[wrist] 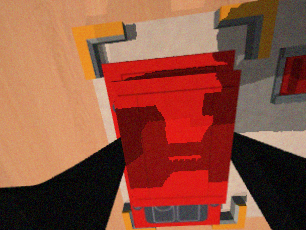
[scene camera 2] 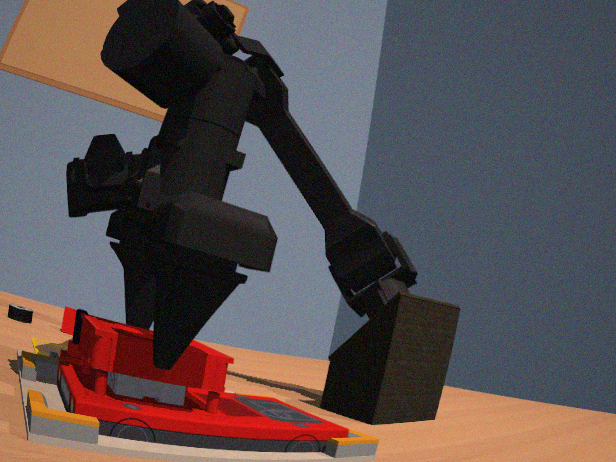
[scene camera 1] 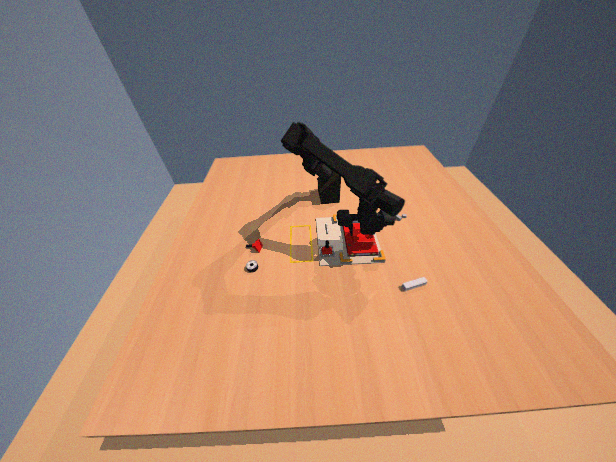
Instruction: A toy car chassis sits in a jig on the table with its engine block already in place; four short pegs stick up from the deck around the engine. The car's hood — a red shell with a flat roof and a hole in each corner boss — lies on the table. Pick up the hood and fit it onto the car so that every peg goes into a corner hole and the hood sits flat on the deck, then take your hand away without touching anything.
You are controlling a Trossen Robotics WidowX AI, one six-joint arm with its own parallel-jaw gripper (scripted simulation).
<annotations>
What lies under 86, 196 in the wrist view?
The gripper.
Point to a white jig plate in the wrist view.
At 262, 42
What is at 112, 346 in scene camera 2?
A red hood.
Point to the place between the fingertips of the gripper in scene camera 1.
At 361, 235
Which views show the gripper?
The wrist view, scene camera 2 and scene camera 1: all of them.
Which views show the grey engine block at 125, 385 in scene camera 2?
Scene camera 2 only.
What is the gripper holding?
A red hood.
</annotations>
